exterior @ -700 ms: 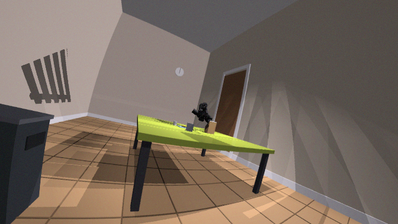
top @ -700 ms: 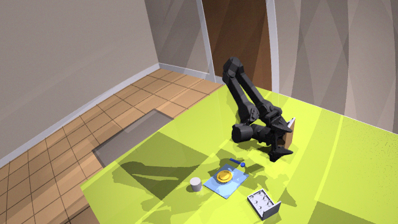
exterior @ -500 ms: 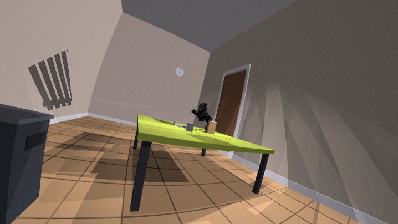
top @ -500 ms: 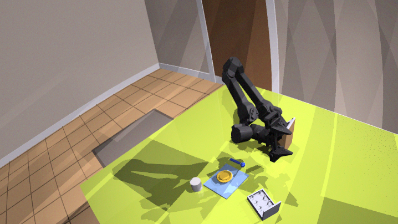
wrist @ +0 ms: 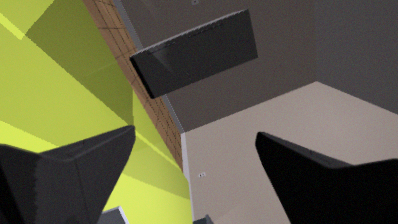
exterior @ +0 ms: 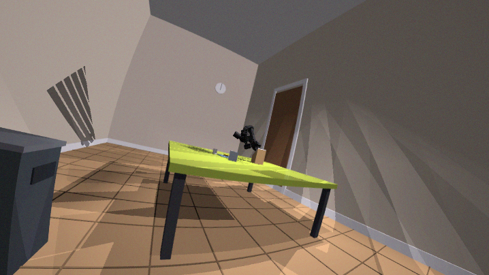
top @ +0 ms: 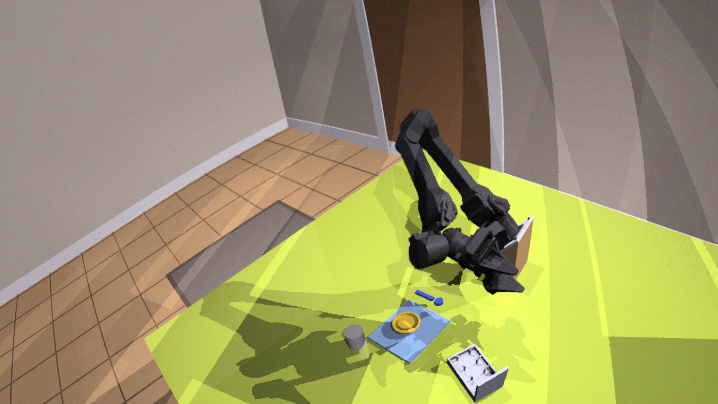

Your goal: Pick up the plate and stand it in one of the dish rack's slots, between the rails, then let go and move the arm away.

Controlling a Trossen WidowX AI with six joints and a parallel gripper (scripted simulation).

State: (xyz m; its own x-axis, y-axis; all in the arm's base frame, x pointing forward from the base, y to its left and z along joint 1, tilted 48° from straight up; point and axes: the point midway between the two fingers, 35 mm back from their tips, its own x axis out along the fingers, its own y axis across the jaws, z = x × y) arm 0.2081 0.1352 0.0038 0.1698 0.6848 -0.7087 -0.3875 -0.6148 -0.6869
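My gripper tip is now 240 mm to the left of the yellow plate, 200 mm above it and 80 mm short of it. Round my gripper tip: light blue mat 230 mm to the right, 210 mm below, 80 mm ahead; white cup 300 mm to the right, 190 mm below, 180 mm ahead; grey dish rack 190 mm below, 100 mm ahead, 20 mm to the right.
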